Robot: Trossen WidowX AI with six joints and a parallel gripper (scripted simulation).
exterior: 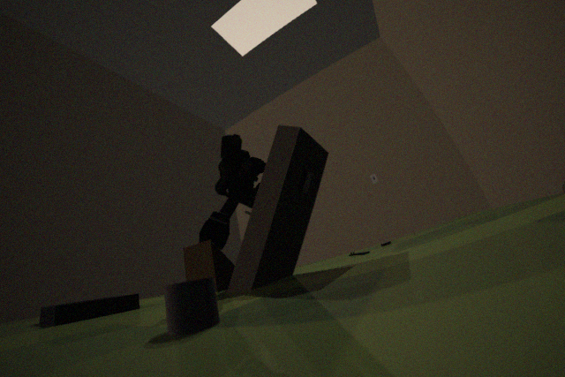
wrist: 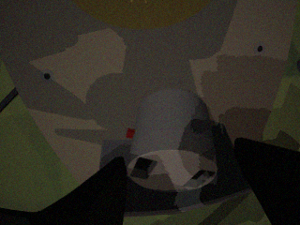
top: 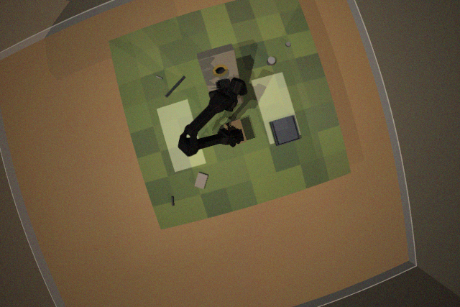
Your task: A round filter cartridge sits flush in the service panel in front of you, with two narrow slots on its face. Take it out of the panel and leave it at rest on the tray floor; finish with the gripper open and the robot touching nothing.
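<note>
The service panel is 5 cm ahead of my gripper tip, 2 cm below it and 1 cm to the left of it. Also, from my gripper tip: small pale box: 48 cm behind, 28 cm to the left, 17 cm below; grey round filter cartridge: right at my gripper tip; dark grey tray: 30 cm behind, 29 cm to the right, 17 cm below.
</note>
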